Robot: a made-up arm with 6 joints.
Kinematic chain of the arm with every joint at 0, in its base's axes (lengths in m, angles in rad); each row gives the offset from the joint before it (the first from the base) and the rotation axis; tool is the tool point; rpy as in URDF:
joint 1: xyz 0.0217 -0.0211 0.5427 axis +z
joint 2: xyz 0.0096 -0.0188 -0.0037 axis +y
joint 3: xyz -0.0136 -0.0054 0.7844 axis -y
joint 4: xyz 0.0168 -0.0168 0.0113 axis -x
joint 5: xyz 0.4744 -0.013 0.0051 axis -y
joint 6: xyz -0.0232 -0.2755 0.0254 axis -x
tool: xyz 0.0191 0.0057 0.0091 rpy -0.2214 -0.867 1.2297
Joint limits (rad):
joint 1: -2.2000..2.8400
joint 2: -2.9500..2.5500
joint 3: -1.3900..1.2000
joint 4: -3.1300..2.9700
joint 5: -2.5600..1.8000
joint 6: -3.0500..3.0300
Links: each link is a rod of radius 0.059 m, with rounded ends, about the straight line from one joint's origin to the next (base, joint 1, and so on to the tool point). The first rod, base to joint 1, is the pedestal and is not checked.
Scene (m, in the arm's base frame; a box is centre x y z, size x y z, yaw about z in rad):
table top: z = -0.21
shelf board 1: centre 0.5 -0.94 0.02 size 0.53 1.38 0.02 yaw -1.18
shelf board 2: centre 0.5 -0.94 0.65 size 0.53 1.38 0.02 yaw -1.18
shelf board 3: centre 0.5 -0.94 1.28 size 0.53 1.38 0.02 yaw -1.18
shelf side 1: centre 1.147 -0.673 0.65 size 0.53 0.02 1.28 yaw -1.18
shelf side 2: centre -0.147 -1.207 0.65 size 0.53 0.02 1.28 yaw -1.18
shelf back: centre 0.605 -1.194 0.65 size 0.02 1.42 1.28 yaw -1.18
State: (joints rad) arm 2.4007 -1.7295 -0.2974 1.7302 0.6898 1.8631
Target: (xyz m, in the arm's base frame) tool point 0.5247 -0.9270 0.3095
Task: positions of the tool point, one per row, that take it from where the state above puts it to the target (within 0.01 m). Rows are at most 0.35 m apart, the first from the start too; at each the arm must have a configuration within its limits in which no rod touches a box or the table.
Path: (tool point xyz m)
1: 0.8626 -0.4440 0.7810
2: 0.8760 -0.1584 0.6544
3: 0.9059 -0.4052 0.5516
4: 0.8456 -0.6419 0.4223
5: 0.7050 -0.8364 0.2827
6: 0.5247 -0.9270 0.3095

